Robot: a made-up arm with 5 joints. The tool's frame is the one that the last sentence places. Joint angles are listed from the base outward.
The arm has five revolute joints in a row. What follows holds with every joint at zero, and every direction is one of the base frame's.
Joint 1 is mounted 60 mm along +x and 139 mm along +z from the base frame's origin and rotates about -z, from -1.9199 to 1.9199 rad.
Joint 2 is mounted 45 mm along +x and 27 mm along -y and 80 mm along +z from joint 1 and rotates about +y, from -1.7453 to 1.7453 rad.
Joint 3 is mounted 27 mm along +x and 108 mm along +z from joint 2 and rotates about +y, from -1.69 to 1.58 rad.
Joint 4 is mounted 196 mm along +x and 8 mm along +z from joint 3 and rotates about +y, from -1.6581 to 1.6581 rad.
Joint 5 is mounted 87 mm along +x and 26 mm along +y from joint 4 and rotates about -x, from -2.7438 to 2.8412 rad.
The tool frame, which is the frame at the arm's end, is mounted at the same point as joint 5; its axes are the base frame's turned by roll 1.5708, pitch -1.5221 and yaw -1.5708 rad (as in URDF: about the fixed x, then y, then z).
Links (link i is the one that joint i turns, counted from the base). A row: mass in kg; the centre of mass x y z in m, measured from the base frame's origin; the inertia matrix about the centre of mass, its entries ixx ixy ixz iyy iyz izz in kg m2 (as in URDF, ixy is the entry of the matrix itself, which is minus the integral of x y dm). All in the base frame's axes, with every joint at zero. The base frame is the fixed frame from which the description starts. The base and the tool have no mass.
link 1: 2.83; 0.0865 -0.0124 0.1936; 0.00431 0 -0.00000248 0.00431 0.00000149 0.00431
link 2: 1.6; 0.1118 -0.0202 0.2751; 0.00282 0 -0.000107 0.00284 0 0.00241
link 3: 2.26; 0.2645 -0.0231 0.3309; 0.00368 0 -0.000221 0.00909 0 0.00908
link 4: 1.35; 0.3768 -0.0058 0.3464; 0.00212 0.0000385 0 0.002 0 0.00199
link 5: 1.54; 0.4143 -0.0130 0.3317; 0.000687 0 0 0.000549 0 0.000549
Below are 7 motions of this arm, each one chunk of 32 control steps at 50 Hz.
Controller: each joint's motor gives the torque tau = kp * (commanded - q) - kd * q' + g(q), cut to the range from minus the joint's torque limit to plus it. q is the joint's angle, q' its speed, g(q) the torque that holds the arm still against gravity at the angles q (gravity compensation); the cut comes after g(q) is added. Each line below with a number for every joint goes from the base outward.
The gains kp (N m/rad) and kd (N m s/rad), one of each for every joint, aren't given. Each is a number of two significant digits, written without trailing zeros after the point. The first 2 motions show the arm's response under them.
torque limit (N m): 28 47 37 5.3 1.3
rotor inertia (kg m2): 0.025 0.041 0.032 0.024 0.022
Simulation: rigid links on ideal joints. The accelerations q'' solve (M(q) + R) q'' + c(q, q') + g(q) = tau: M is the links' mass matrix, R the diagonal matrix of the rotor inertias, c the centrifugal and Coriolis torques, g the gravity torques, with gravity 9.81 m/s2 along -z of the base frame. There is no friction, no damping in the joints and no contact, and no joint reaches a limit. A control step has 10 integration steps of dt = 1/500 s. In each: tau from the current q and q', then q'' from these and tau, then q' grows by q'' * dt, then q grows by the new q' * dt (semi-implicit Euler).
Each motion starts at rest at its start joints. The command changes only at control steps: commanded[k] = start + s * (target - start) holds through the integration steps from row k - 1 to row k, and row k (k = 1, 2, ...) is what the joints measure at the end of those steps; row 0 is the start. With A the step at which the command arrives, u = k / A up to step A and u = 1 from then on. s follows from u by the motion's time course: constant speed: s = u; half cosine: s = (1 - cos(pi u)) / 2; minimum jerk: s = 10 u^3 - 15 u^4 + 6 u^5; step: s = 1 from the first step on.
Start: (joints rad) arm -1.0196 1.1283 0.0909 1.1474 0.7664
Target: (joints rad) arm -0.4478 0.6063 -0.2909 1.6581 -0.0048
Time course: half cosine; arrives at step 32
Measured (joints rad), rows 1 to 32:
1: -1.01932 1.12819 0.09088 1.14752 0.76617
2: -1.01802 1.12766 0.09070 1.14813 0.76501
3: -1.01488 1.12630 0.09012 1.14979 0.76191
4: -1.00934 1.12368 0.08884 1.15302 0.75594
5: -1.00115 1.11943 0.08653 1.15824 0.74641
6: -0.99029 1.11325 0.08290 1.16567 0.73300
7: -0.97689 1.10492 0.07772 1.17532 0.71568
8: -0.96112 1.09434 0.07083 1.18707 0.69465
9: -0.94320 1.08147 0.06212 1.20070 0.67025
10: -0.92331 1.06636 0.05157 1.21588 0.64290
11: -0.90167 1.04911 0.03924 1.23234 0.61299
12: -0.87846 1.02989 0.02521 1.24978 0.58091
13: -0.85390 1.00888 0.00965 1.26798 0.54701
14: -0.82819 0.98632 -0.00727 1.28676 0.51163
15: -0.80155 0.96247 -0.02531 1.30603 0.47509
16: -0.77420 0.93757 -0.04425 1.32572 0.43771
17: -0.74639 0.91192 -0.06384 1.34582 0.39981
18: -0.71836 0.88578 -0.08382 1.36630 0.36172
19: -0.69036 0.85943 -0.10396 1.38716 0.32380
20: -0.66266 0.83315 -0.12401 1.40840 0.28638
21: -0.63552 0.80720 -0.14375 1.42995 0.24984
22: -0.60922 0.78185 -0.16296 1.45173 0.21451
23: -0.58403 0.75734 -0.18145 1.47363 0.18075
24: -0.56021 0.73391 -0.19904 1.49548 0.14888
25: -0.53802 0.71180 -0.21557 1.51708 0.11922
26: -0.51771 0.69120 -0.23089 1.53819 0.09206
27: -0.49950 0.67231 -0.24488 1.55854 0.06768
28: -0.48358 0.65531 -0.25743 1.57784 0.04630
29: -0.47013 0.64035 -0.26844 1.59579 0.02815
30: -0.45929 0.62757 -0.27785 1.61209 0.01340
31: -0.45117 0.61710 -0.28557 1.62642 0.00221
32: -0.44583 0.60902 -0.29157 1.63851 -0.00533
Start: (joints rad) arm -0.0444 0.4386 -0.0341 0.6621 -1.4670
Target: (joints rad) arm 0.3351 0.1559 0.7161 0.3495 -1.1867
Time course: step
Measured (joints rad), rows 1 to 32:
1: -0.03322 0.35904 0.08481 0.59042 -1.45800
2: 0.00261 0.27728 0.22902 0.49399 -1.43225
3: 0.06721 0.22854 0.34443 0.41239 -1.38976
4: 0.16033 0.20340 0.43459 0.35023 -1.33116
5: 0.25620 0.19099 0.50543 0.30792 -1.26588
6: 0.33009 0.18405 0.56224 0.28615 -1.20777
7: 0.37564 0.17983 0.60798 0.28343 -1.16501
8: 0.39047 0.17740 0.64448 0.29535 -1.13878
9: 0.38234 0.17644 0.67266 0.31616 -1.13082
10: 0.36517 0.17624 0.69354 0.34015 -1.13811
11: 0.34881 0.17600 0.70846 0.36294 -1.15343
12: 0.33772 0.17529 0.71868 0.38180 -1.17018
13: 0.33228 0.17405 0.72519 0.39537 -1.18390
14: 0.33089 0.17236 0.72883 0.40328 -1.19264
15: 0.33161 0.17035 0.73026 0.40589 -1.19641
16: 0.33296 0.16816 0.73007 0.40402 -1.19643
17: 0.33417 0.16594 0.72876 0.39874 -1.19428
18: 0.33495 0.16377 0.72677 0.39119 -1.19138
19: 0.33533 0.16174 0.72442 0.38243 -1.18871
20: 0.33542 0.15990 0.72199 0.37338 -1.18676
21: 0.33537 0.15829 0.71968 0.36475 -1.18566
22: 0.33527 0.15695 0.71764 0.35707 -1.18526
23: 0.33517 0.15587 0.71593 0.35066 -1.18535
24: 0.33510 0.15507 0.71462 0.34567 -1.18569
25: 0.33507 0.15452 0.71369 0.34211 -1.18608
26: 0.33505 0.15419 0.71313 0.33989 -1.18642
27: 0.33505 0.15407 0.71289 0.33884 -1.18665
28: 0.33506 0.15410 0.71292 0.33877 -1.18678
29: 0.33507 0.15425 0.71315 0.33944 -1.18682
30: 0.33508 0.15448 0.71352 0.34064 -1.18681
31: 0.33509 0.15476 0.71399 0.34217 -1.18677
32: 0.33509 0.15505 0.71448 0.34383 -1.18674
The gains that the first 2 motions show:
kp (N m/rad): 320 160 110 12 17
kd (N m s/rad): 12 10 7.5 0.83 0.67
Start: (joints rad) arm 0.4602 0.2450 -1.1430 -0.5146 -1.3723
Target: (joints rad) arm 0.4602 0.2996 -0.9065 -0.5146 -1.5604
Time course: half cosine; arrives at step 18
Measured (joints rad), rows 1 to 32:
1: 0.46020 0.24491 -1.14276 -0.51472 -1.37249
2: 0.46022 0.24461 -1.14177 -0.51529 -1.37345
3: 0.46026 0.24414 -1.13957 -0.51664 -1.37593
4: 0.46031 0.24363 -1.13574 -0.51899 -1.38057
5: 0.46037 0.24327 -1.12999 -0.52238 -1.38777
6: 0.46042 0.24327 -1.12212 -0.52663 -1.39760
7: 0.46046 0.24383 -1.11203 -0.53140 -1.40988
8: 0.46048 0.24511 -1.09976 -0.53626 -1.42422
9: 0.46048 0.24725 -1.08543 -0.54071 -1.44010
10: 0.46047 0.25032 -1.06931 -0.54428 -1.45693
11: 0.46043 0.25434 -1.05172 -0.54653 -1.47411
12: 0.46038 0.25924 -1.03309 -0.54715 -1.49104
13: 0.46032 0.26495 -1.01391 -0.54594 -1.50717
14: 0.46026 0.27129 -0.99473 -0.54281 -1.52199
15: 0.46018 0.27807 -0.97610 -0.53783 -1.53505
16: 0.46011 0.28506 -0.95860 -0.53117 -1.54596
17: 0.46004 0.29201 -0.94279 -0.52312 -1.55441
18: 0.45998 0.29865 -0.92918 -0.51400 -1.56014
19: 0.45993 0.30463 -0.91798 -0.50436 -1.56320
20: 0.45989 0.30962 -0.90910 -0.49492 -1.56408
21: 0.45988 0.31341 -0.90233 -0.48647 -1.56357
22: 0.45990 0.31598 -0.89747 -0.47966 -1.56240
23: 0.45994 0.31737 -0.89429 -0.47493 -1.56114
24: 0.45999 0.31770 -0.89255 -0.47245 -1.56014
25: 0.46004 0.31711 -0.89202 -0.47219 -1.55951
26: 0.46009 0.31580 -0.89246 -0.47396 -1.55925
27: 0.46012 0.31392 -0.89364 -0.47743 -1.55928
28: 0.46015 0.31168 -0.89534 -0.48219 -1.55948
29: 0.46017 0.30923 -0.89737 -0.48781 -1.55976
30: 0.46019 0.30673 -0.89955 -0.49388 -1.56004
31: 0.46020 0.30430 -0.90174 -0.50002 -1.56028
32: 0.46021 0.30206 -0.90382 -0.50589 -1.56045

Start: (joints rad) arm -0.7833 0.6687 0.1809 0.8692 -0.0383
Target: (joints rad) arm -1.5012 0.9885 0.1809 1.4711 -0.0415
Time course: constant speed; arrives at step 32
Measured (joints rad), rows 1 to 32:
1: -0.78674 0.67002 0.17994 0.87048 -0.03819
2: -0.79677 0.67313 0.17829 0.87390 -0.03790
3: -0.81334 0.67791 0.17643 0.87972 -0.03752
4: -0.83478 0.68412 0.17467 0.88799 -0.03718
5: -0.85899 0.69150 0.17322 0.89861 -0.03699
6: -0.88420 0.69981 0.17221 0.91144 -0.03697
7: -0.90923 0.70886 0.17167 0.92632 -0.03711
8: -0.93352 0.71846 0.17162 0.94303 -0.03737
9: -0.95697 0.72850 0.17200 0.96132 -0.03770
10: -0.97973 0.73885 0.17271 0.98089 -0.03806
11: -1.00207 0.74941 0.17366 1.00140 -0.03840
12: -1.02423 0.76008 0.17474 1.02254 -0.03873
13: -1.04638 0.77078 0.17585 1.04400 -0.03901
14: -1.06859 0.78145 0.17691 1.06552 -0.03927
15: -1.09088 0.79203 0.17785 1.08690 -0.03949
16: -1.11325 0.80249 0.17863 1.10798 -0.03968
17: -1.13565 0.81283 0.17923 1.12867 -0.03984
18: -1.15808 0.82304 0.17966 1.14894 -0.03998
19: -1.18051 0.83314 0.17993 1.16877 -0.04009
20: -1.20293 0.84315 0.18005 1.18821 -0.04018
21: -1.22535 0.85309 0.18007 1.20732 -0.04025
22: -1.24776 0.86297 0.18000 1.22617 -0.04032
23: -1.27018 0.87283 0.17988 1.24483 -0.04039
24: -1.29260 0.88269 0.17973 1.26336 -0.04045
25: -1.31502 0.89255 0.17958 1.28184 -0.04052
26: -1.33745 0.90242 0.17943 1.30031 -0.04060
27: -1.35988 0.91232 0.17931 1.31882 -0.04068
28: -1.38231 0.92223 0.17922 1.33738 -0.04077
29: -1.40474 0.93218 0.17916 1.35602 -0.04087
30: -1.42716 0.94214 0.17913 1.37473 -0.04097
31: -1.44959 0.95212 0.17913 1.39352 -0.04107
32: -1.47202 0.96212 0.17915 1.41238 -0.04118

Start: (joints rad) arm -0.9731 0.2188 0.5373 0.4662 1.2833
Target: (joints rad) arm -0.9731 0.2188 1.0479 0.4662 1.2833
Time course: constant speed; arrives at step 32
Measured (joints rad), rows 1 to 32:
1: -0.97313 0.21786 0.53923 0.46482 1.28337
2: -0.97318 0.21633 0.54380 0.46164 1.28353
3: -0.97322 0.21478 0.55086 0.45725 1.28375
4: -0.97325 0.21355 0.56012 0.45251 1.28397
5: -0.97326 0.21276 0.57128 0.44819 1.28415
6: -0.97325 0.21245 0.58403 0.44489 1.28426
7: -0.97324 0.21255 0.59808 0.44293 1.28428
8: -0.97322 0.21301 0.61314 0.44241 1.28424
9: -0.97320 0.21371 0.62898 0.44323 1.28413
10: -0.97319 0.21457 0.64537 0.44519 1.28398
11: -0.97317 0.21550 0.66212 0.44797 1.28382
12: -0.97315 0.21644 0.67908 0.45128 1.28365
13: -0.97313 0.21732 0.69612 0.45479 1.28350
14: -0.97312 0.21810 0.71313 0.45826 1.28338
15: -0.97311 0.21875 0.73004 0.46145 1.28328
16: -0.97310 0.21927 0.74681 0.46421 1.28321
17: -0.97310 0.21966 0.76341 0.46646 1.28316
18: -0.97309 0.21991 0.77983 0.46814 1.28314
19: -0.97309 0.22005 0.79608 0.46928 1.28313
20: -0.97309 0.22010 0.81218 0.46991 1.28315
21: -0.97309 0.22007 0.82815 0.47010 1.28317
22: -0.97309 0.21999 0.84402 0.46993 1.28320
23: -0.97310 0.21988 0.85982 0.46950 1.28323
24: -0.97310 0.21974 0.87557 0.46889 1.28326
25: -0.97310 0.21960 0.89131 0.46819 1.28329
26: -0.97311 0.21947 0.90704 0.46747 1.28332
27: -0.97311 0.21935 0.92279 0.46678 1.28334
28: -0.97311 0.21925 0.93857 0.46615 1.28336
29: -0.97311 0.21917 0.95437 0.46563 1.28337
30: -0.97311 0.21911 0.97021 0.46522 1.28338
31: -0.97311 0.21907 0.98609 0.46492 1.28338
32: -0.97311 0.21904 1.00200 0.46474 1.28338

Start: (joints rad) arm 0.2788 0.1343 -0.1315 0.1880 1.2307
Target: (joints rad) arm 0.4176 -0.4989 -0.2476 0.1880 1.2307
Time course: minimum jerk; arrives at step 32
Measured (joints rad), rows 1 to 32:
1: 0.27880 0.13428 -0.13149 0.18801 1.23070
2: 0.27884 0.13411 -0.13139 0.18812 1.23070
3: 0.27899 0.13354 -0.13113 0.18852 1.23071
4: 0.27937 0.13219 -0.13063 0.18949 1.23071
5: 0.28014 0.12963 -0.12991 0.19131 1.23070
6: 0.28145 0.12539 -0.12903 0.19420 1.23067
7: 0.28345 0.11902 -0.12812 0.19823 1.23060
8: 0.28624 0.11011 -0.12735 0.20335 1.23049
9: 0.28990 0.09831 -0.12693 0.20933 1.23033
10: 0.29445 0.08338 -0.12707 0.21582 1.23012
11: 0.29986 0.06516 -0.12796 0.22238 1.22988
12: 0.30608 0.04360 -0.12980 0.22854 1.22964
13: 0.31302 0.01879 -0.13271 0.23381 1.22941
14: 0.32056 -0.00911 -0.13678 0.23777 1.22922
15: 0.32857 -0.03982 -0.14207 0.24007 1.22908
16: 0.33690 -0.07296 -0.14855 0.24046 1.22902
17: 0.34542 -0.10809 -0.15615 0.23881 1.22903
18: 0.35396 -0.14471 -0.16475 0.23511 1.22912
19: 0.36239 -0.18226 -0.17418 0.22947 1.22929
20: 0.37054 -0.22015 -0.18425 0.22210 1.22952
21: 0.37829 -0.25777 -0.19475 0.21326 1.22981
22: 0.38550 -0.29454 -0.20544 0.20328 1.23015
23: 0.39208 -0.32985 -0.21608 0.19251 1.23053
24: 0.39795 -0.36316 -0.22645 0.18132 1.23093
25: 0.40304 -0.39395 -0.23631 0.17007 1.23134
26: 0.40734 -0.42179 -0.24547 0.15910 1.23175
27: 0.41085 -0.44631 -0.25372 0.14874 1.23214
28: 0.41358 -0.46726 -0.26092 0.13930 1.23251
29: 0.41559 -0.48448 -0.26692 0.13108 1.23282
30: 0.41694 -0.49797 -0.27162 0.12435 1.23306
31: 0.41774 -0.50786 -0.27492 0.11940 1.23323
32: 0.41810 -0.51444 -0.27679 0.11647 1.23331

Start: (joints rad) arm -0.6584 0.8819 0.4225 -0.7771 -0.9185
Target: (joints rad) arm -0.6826 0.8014 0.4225 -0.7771 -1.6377
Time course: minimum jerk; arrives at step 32
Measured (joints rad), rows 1 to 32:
1: -0.65840 0.88190 0.42250 -0.77710 -0.91853
2: -0.65841 0.88187 0.42252 -0.77708 -0.91877
3: -0.65844 0.88178 0.42256 -0.77703 -0.91967
4: -0.65851 0.88157 0.42264 -0.77692 -0.92191
5: -0.65865 0.88118 0.42277 -0.77672 -0.92627
6: -0.65889 0.88055 0.42295 -0.77641 -0.93355
7: -0.65925 0.87963 0.42317 -0.77600 -0.94438
8: -0.65975 0.87836 0.42341 -0.77549 -0.95923
9: -0.66040 0.87672 0.42366 -0.77491 -0.97835
10: -0.66119 0.87467 0.42391 -0.77428 -1.00177
11: -0.66212 0.87221 0.42415 -0.77365 -1.02932
12: -0.66319 0.86934 0.42435 -0.77305 -1.06071
13: -0.66437 0.86608 0.42450 -0.77253 -1.09549
14: -0.66565 0.86246 0.42459 -0.77212 -1.13314
15: -0.66701 0.85852 0.42462 -0.77185 -1.17308
16: -0.66842 0.85430 0.42459 -0.77175 -1.21469
17: -0.66987 0.84987 0.42448 -0.77182 -1.25730
18: -0.67133 0.84530 0.42431 -0.77208 -1.30025
19: -0.67278 0.84064 0.42407 -0.77252 -1.34285
20: -0.67420 0.83597 0.42377 -0.77313 -1.38445
21: -0.67556 0.83137 0.42342 -0.77391 -1.42441
22: -0.67684 0.82690 0.42304 -0.77481 -1.46213
23: -0.67803 0.82265 0.42262 -0.77583 -1.49706
24: -0.67910 0.81866 0.42219 -0.77691 -1.52873
25: -0.68005 0.81500 0.42176 -0.77804 -1.55674
26: -0.68086 0.81171 0.42135 -0.77916 -1.58081
27: -0.68152 0.80884 0.42095 -0.78025 -1.60075
28: -0.68205 0.80640 0.42060 -0.78126 -1.61652
29: -0.68243 0.80441 0.42031 -0.78214 -1.62822
30: -0.68268 0.80287 0.42008 -0.78287 -1.63613
31: -0.68281 0.80174 0.41994 -0.78340 -1.64070
32: -0.68286 0.80097 0.41989 -0.78370 -1.64255

